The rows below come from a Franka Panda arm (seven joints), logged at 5 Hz.
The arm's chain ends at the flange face. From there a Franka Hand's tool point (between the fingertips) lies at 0.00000 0.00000 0.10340 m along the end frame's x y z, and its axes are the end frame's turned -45 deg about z.
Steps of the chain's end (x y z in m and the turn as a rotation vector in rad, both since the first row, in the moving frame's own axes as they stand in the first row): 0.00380, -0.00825, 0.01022, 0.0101, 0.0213, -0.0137; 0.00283, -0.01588, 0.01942, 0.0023, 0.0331, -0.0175
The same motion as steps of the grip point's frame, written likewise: 0.01082, -0.00234, 0.01019, -0.0079, 0.0222, -0.0137; 0.01584, -0.00700, 0.01936, -0.0218, 0.0250, -0.0175
